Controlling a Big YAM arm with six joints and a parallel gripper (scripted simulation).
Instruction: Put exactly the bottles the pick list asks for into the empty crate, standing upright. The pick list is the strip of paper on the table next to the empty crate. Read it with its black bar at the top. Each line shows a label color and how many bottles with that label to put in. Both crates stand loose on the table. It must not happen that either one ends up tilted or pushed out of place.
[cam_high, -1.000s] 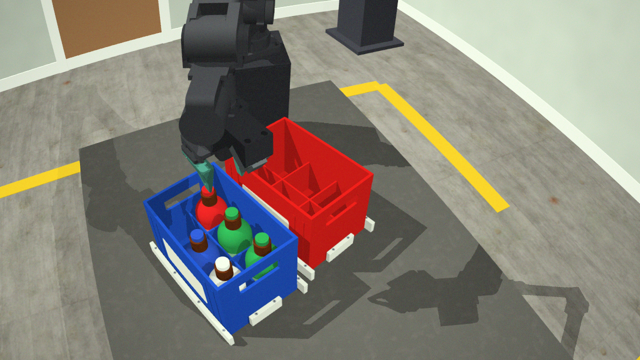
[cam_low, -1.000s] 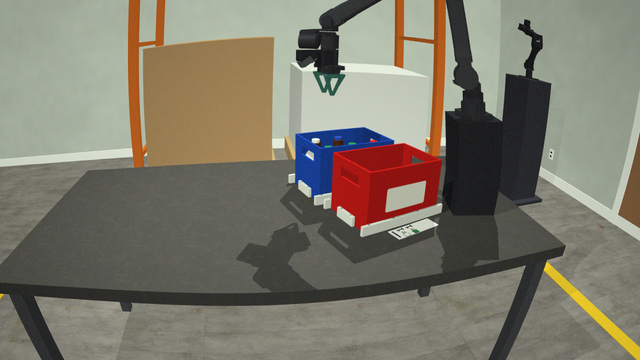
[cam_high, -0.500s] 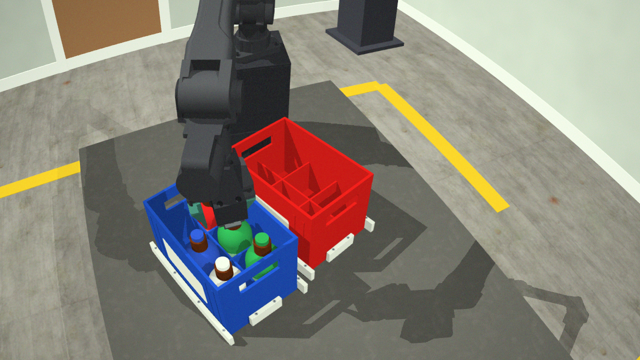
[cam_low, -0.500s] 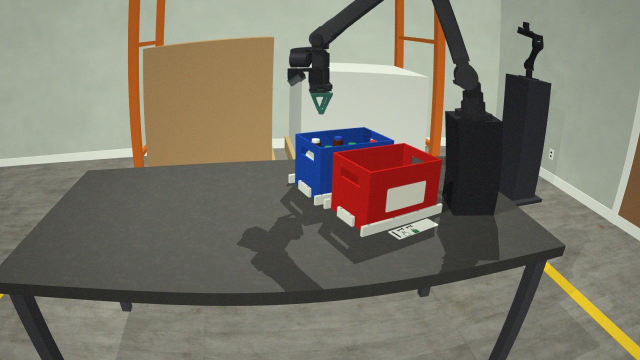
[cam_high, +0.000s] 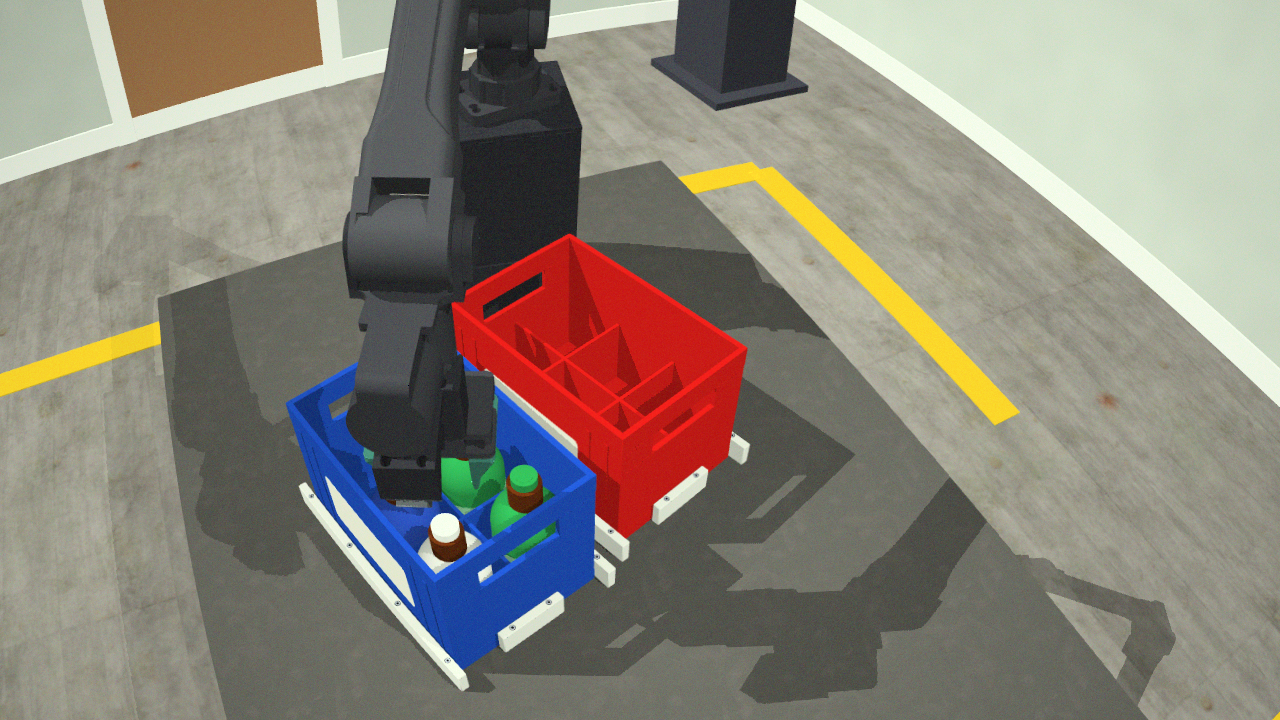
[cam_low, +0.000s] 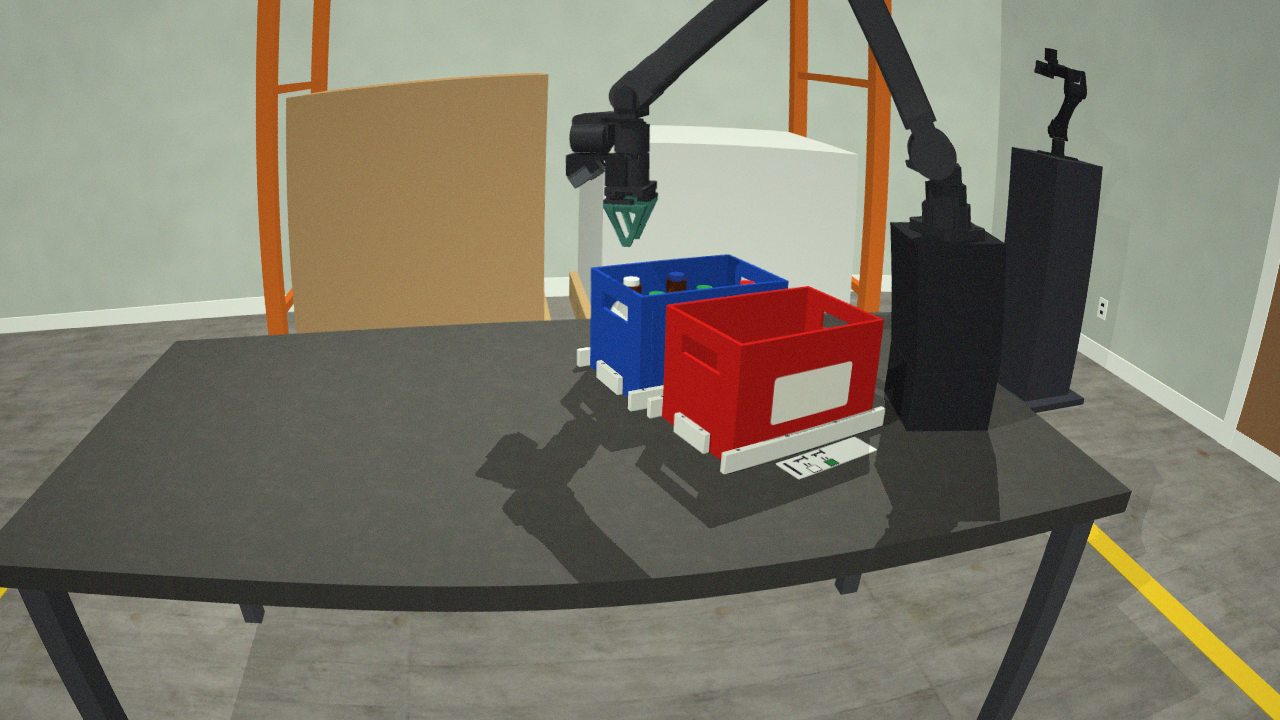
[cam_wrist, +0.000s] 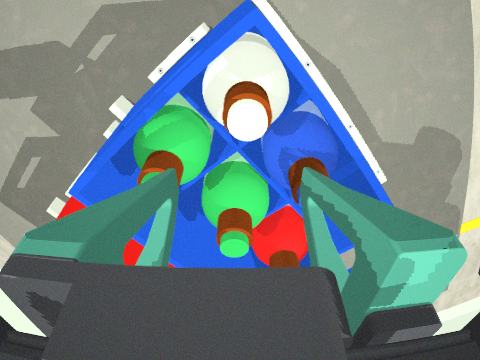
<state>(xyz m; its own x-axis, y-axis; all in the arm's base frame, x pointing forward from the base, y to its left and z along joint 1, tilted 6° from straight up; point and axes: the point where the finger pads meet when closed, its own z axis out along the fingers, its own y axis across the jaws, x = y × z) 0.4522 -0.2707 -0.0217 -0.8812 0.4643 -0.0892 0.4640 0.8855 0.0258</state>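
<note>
The white-label bottle is 150 mm below my hand. The rest, counted from my hand: blue crate: 100 mm behind, 20 mm to the left, 150 mm below; then blue bottle: 90 mm behind, 20 mm to the right, 150 mm below; then green bottle: 110 mm behind, 60 mm to the left, 150 mm below.
</note>
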